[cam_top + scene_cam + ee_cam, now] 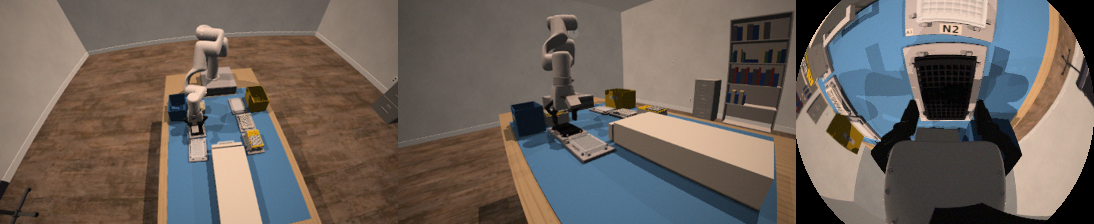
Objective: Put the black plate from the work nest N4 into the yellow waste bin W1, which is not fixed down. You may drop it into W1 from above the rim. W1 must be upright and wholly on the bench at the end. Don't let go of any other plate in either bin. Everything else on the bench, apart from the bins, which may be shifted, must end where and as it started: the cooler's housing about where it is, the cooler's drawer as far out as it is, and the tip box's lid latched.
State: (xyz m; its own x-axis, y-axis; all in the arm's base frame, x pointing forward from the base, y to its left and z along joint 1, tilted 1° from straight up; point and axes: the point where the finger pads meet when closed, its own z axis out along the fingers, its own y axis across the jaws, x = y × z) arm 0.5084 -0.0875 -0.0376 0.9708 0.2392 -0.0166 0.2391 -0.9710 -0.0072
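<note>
Now: the black plate 4 cm below my hand. From my hand the other things lie so: grey nest: 5 cm below; then white plate: 17 cm ahead, 4 cm below, 3 cm to the left; then blue bin: 16 cm to the right, 15 cm behind, 2 cm below.
</note>
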